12 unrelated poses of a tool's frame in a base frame.
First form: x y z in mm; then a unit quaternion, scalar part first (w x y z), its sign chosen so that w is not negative.
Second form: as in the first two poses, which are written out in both.
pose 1, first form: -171, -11, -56, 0.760, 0.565, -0.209, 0.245
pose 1, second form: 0.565, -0.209, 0.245, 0.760, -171, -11, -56
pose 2, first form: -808, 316, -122, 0.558, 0.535, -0.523, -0.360
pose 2, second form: 0.535, -0.523, -0.360, 0.558, -808, 316, -122
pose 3, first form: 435, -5, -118, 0.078, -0.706, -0.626, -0.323
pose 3, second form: -0.706, -0.626, -0.323, 0.078, 435, -5, -118
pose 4, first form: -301, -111, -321, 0.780, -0.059, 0.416, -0.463
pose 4, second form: -0.059, 0.416, -0.463, 0.780, -301, -111, -321
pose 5, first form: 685, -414, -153, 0.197, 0.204, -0.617, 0.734
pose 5, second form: 0.204, -0.617, 0.734, 0.197, 685, -414, -153
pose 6, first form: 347, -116, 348, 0.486, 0.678, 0.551, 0.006
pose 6, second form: 0.678, 0.551, 0.006, 0.486, 347, -116, 348
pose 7, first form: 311, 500, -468, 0.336, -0.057, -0.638, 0.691
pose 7, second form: -0.057, -0.638, 0.691, 0.336, 311, 500, -468
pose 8, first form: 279, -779, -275, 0.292, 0.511, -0.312, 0.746
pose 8, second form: 0.511, -0.312, 0.746, 0.292, 279, -779, -275
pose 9, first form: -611, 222, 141, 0.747, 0.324, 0.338, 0.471
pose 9, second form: 0.324, 0.338, 0.471, 0.747, -611, 222, 141
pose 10, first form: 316, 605, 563, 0.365, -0.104, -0.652, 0.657
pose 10, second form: -0.104, -0.652, 0.657, 0.365, 316, 605, 563
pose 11, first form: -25, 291, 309, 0.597, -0.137, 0.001, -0.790
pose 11, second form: -0.137, 0.001, -0.790, 0.597, -25, 291, 309
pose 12, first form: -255, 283, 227, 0.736, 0.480, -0.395, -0.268
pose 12, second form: 0.480, -0.395, -0.268, 0.736, -255, 283, 227
